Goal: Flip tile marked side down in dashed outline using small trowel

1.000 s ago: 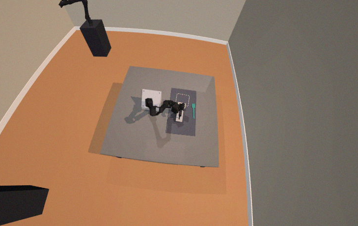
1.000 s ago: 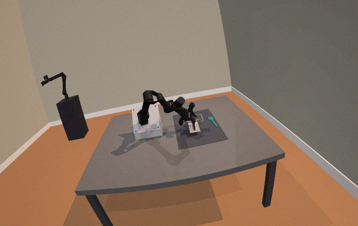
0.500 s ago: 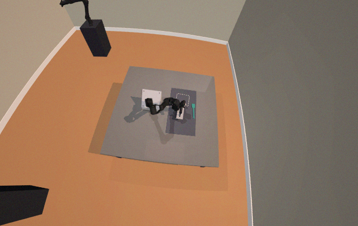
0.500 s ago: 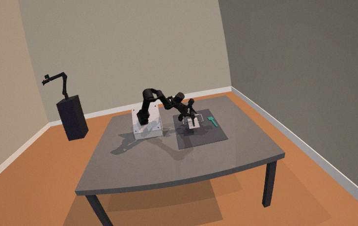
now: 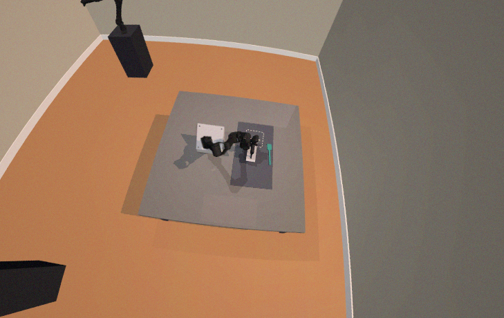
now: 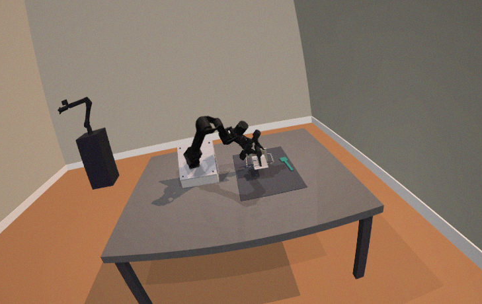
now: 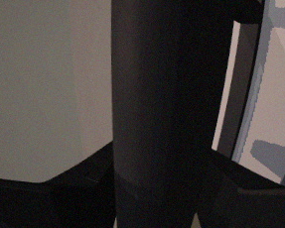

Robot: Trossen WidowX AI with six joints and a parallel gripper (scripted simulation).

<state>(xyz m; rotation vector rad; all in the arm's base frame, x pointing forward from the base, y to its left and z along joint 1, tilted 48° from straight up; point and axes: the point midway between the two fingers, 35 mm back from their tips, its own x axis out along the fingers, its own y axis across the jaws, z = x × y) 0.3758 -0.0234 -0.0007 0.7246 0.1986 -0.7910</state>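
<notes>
Now: gripper tip 10 mm past the tile, 90 mm to the right of it and 60 mm above it. Also, from my gripper tip: dark mat: 130 mm below; then trowel: 30 mm behind, 10 mm below.
</notes>
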